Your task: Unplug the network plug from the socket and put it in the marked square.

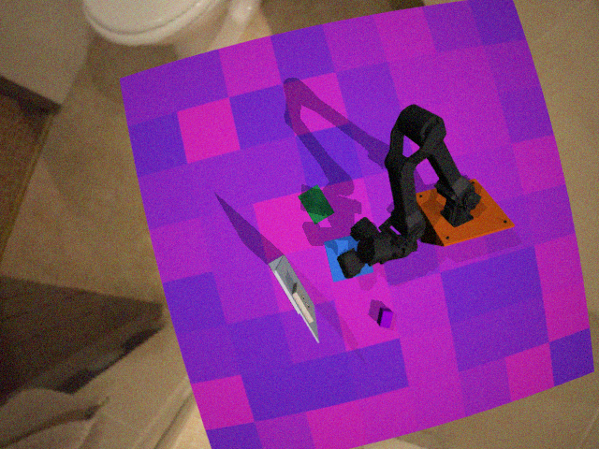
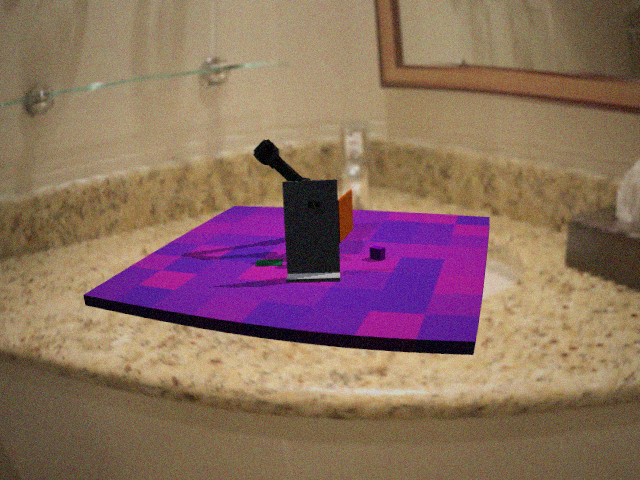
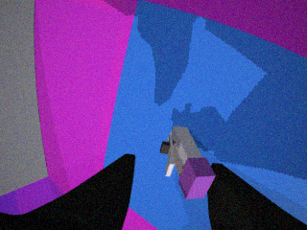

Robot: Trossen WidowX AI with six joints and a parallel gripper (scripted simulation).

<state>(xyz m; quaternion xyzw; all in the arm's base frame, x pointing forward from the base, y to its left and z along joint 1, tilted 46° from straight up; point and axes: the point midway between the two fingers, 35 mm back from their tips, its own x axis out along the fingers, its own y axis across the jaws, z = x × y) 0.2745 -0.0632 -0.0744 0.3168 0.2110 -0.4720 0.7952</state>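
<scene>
Now: the network plug 10 mm below my gripper tip. From my gripper tip the other things lie so: upright panel 160 mm ahead, 130 mm above, 20 mm to the left; blue marked square 20 mm below, 10 mm behind.
</scene>
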